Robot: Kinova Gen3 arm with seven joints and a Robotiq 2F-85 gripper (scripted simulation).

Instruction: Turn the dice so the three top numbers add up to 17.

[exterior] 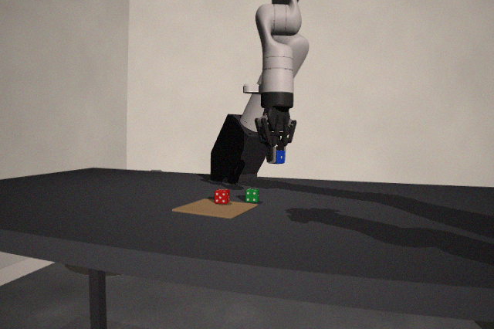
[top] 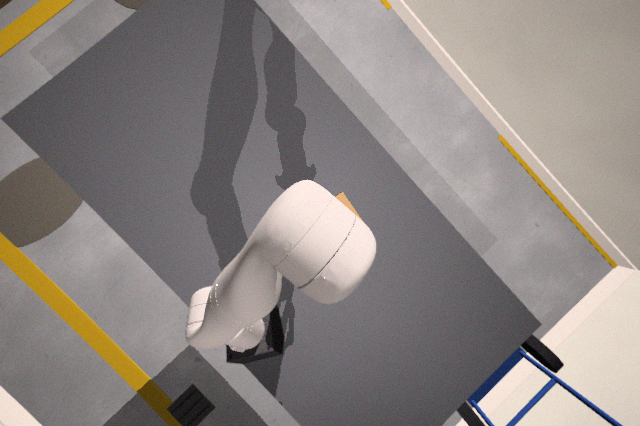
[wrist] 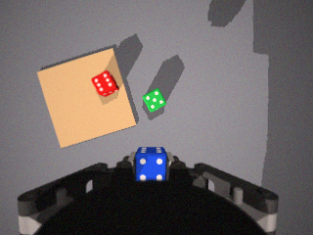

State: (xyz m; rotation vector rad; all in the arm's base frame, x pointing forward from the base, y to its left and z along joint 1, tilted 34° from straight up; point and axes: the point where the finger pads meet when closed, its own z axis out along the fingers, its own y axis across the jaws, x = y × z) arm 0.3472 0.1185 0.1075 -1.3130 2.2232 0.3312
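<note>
The green die is 30 mm behind my hand, 70 mm to the right of it and 100 mm below it. Also, from my hand: red die 30 mm ahead, 120 mm to the right, 100 mm below; tan mat 70 mm ahead, 120 mm to the right, 120 mm below; blue die 10 mm below.
</note>
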